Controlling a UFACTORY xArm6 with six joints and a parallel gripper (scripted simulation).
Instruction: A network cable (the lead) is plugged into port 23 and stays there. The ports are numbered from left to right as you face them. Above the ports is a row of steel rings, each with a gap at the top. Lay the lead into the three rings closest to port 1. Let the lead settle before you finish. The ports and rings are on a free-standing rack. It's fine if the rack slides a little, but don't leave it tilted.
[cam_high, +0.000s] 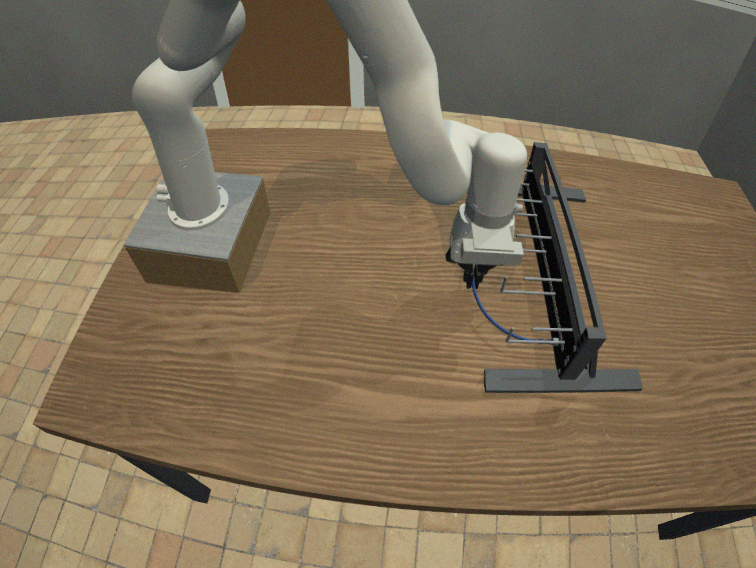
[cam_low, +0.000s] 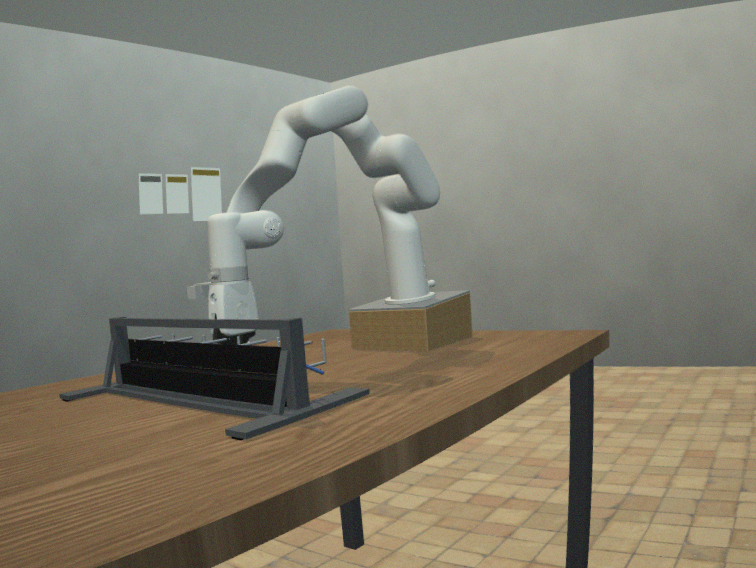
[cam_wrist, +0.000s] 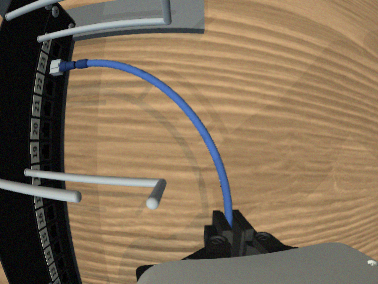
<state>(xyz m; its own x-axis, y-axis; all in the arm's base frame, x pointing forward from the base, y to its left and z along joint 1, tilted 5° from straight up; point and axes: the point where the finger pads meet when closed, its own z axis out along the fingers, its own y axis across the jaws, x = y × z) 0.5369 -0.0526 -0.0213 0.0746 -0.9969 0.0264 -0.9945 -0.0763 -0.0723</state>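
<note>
Right now my hand is 160 mm short of the dark grey rack, 70 mm to the right of it and 20 mm below it.
</note>
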